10 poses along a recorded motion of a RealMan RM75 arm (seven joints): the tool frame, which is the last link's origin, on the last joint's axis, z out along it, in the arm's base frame.
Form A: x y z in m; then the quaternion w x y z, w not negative.
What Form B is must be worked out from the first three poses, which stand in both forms.
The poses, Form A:
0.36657 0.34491 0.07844 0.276 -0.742 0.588 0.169
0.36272 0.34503 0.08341 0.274 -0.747 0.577 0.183
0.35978 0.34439 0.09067 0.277 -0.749 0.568 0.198
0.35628 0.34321 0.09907 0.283 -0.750 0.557 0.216
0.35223 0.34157 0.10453 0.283 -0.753 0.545 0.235
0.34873 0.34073 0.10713 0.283 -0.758 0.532 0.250
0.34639 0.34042 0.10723 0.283 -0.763 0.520 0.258
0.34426 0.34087 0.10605 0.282 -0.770 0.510 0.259
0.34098 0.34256 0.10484 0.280 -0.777 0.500 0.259
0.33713 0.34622 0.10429 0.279 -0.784 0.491 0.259
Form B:
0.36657 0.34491 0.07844 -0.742 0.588 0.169 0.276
0.36272 0.34503 0.08341 -0.747 0.577 0.183 0.274
0.35978 0.34439 0.09067 -0.749 0.568 0.198 0.277
0.35628 0.34321 0.09907 -0.750 0.557 0.216 0.283
0.35223 0.34157 0.10453 -0.753 0.545 0.235 0.283
0.34873 0.34073 0.10713 -0.758 0.532 0.250 0.283
0.34639 0.34042 0.10723 -0.763 0.520 0.258 0.283
0.34426 0.34087 0.10605 -0.770 0.510 0.259 0.282
0.34098 0.34256 0.10484 -0.777 0.500 0.259 0.280
0.33713 0.34622 0.10429 -0.784 0.491 0.259 0.279

